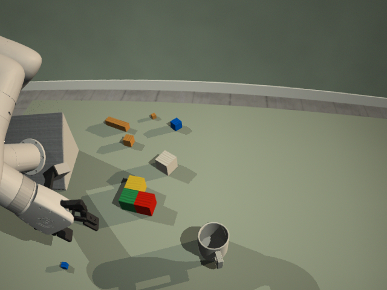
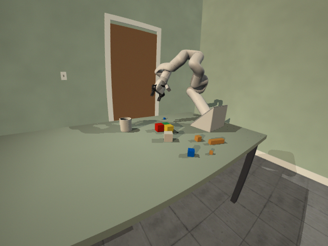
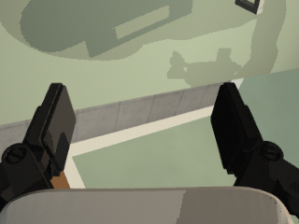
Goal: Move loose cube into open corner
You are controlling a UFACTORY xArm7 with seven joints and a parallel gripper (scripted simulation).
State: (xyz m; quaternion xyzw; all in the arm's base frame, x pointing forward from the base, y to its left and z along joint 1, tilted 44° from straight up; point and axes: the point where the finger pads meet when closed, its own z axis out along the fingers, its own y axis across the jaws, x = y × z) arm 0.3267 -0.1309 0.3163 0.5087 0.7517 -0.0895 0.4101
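Now: hand 350 mm to the right of the beige cube, 190 mm above it and 140 mm short of it. From my hand the other things lie so: long orange block (550 mm to the left, 200 mm below, 70 mm behind); red cube (190 mm to the left, 190 mm below, 90 mm ahead); yellow cube (250 mm to the left, 190 mm below, 50 mm ahead).
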